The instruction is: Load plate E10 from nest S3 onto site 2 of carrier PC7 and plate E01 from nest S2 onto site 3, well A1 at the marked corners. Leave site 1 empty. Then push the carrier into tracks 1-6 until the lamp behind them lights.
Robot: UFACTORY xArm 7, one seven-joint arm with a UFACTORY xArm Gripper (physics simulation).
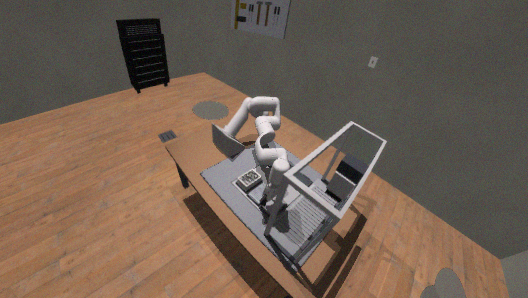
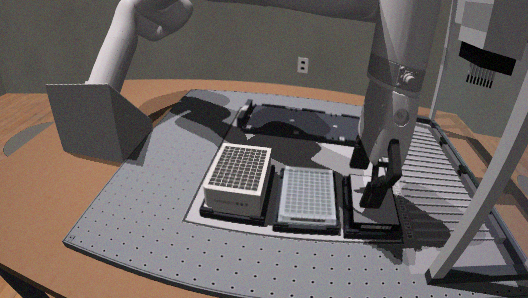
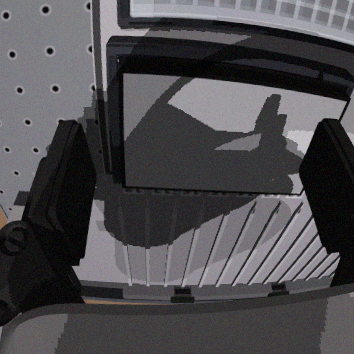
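Observation:
A flat plate with a smooth grey top sits in the right-hand nest. A clear well plate sits in the middle nest, next to it. Their E labels are not readable. My gripper is open and empty, low over the grey-topped plate near its end by the tracks, one finger towards each side. Contact with the plate cannot be told. The dark carrier lies behind the nests, with no plate visible on it. The lamp cannot be made out.
A tall white gridded plate stands in the left-hand nest. The ribbed track deck lies right of the nests, under a frame with a slanted post. A multi-tip pipetting head hangs at the right.

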